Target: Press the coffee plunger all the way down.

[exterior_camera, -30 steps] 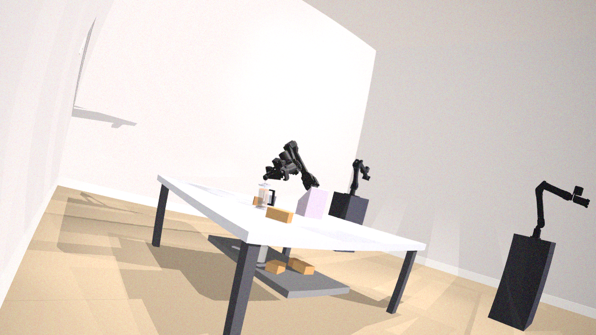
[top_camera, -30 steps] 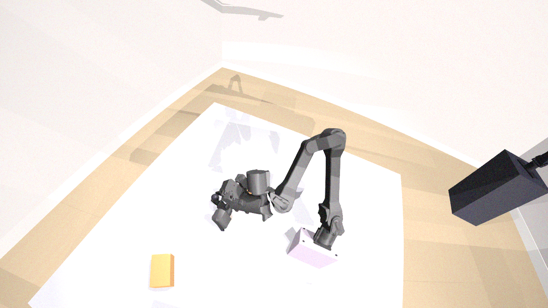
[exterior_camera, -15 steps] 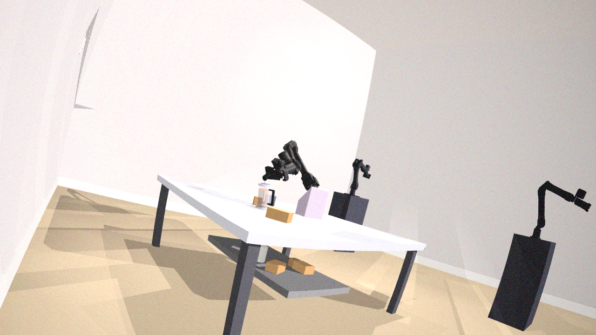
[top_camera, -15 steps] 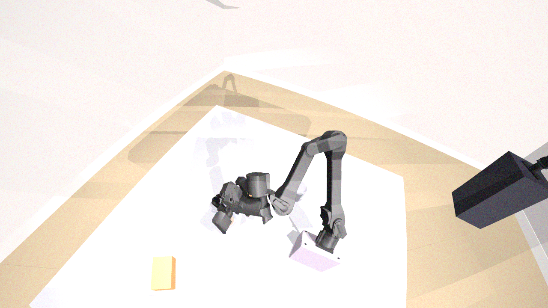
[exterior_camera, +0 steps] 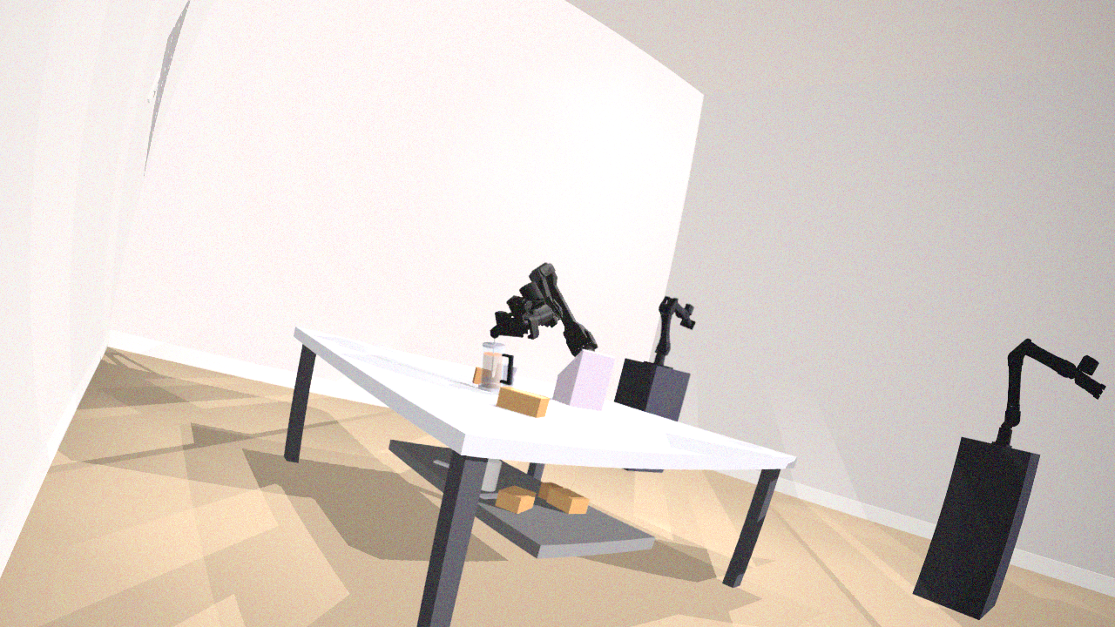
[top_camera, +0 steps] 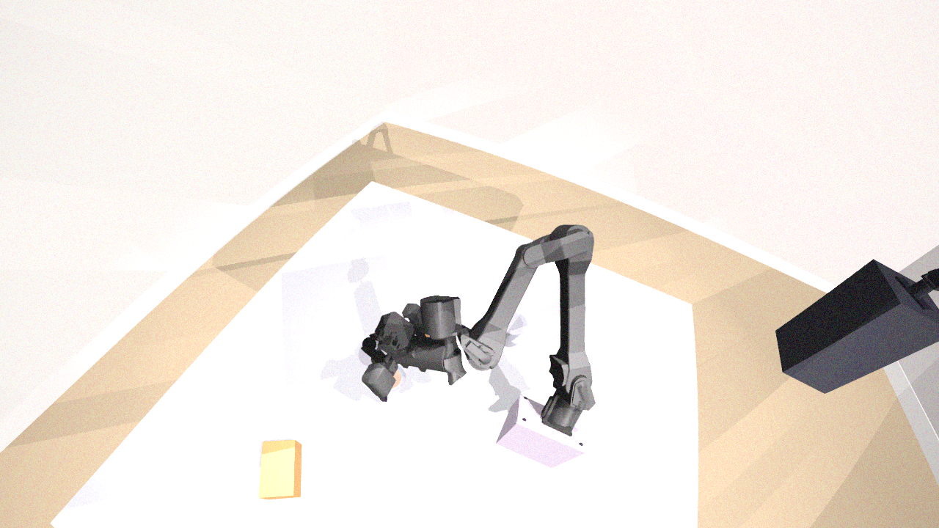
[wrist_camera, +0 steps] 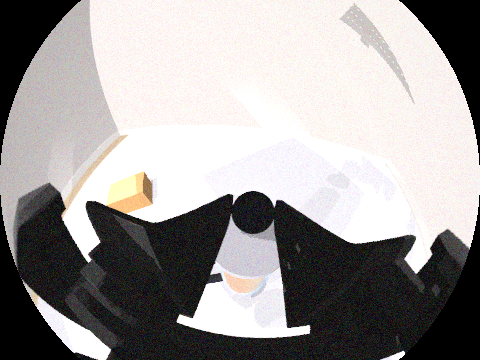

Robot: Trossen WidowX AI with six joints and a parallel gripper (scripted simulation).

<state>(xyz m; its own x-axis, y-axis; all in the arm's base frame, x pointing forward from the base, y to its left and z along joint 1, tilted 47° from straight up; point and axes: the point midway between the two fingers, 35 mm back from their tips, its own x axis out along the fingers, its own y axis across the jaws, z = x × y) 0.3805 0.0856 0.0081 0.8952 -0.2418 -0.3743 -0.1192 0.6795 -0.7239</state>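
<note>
Right now the glass coffee press is 80 mm below my gripper tip, 30 mm behind it and 10 mm to the left of it.
</note>
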